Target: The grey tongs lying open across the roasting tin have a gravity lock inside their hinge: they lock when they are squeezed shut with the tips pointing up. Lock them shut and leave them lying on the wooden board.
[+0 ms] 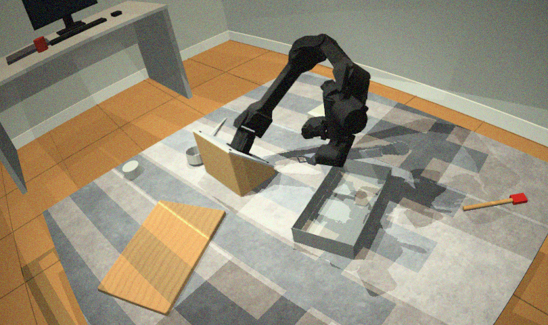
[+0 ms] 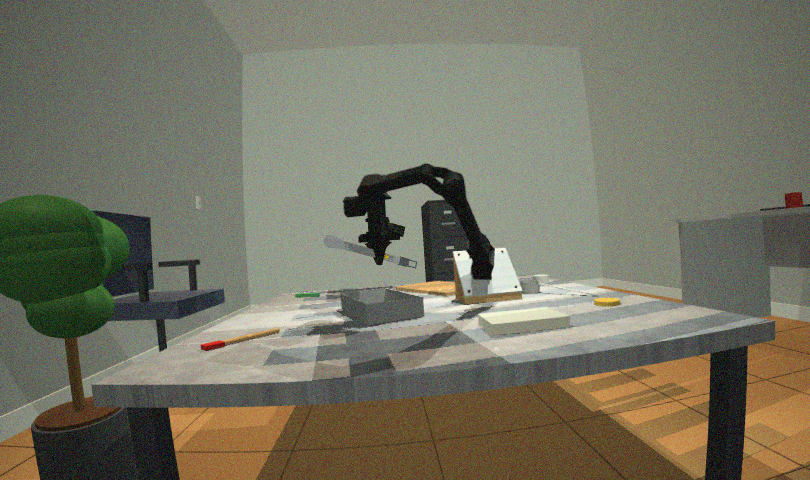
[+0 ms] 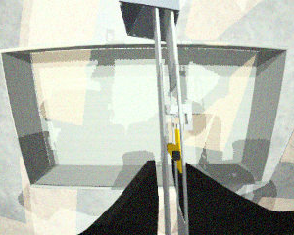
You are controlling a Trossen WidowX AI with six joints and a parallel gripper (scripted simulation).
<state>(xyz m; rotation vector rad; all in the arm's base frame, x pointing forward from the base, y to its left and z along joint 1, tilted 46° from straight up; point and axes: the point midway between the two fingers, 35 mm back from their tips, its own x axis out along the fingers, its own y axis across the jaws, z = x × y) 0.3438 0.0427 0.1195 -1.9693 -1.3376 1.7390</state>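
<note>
My gripper tip is 1 cm short of the grey roasting tin, 1 cm to the left of it and 12 cm above it. Round my gripper tip: red-headed hammer: 33 cm ahead, 32 cm to the left, 14 cm below; then cream block: 35 cm behind, 29 cm to the left, 14 cm below; then yellow lock piece: 2 cm behind, 1 cm to the right, 2 cm above.
</note>
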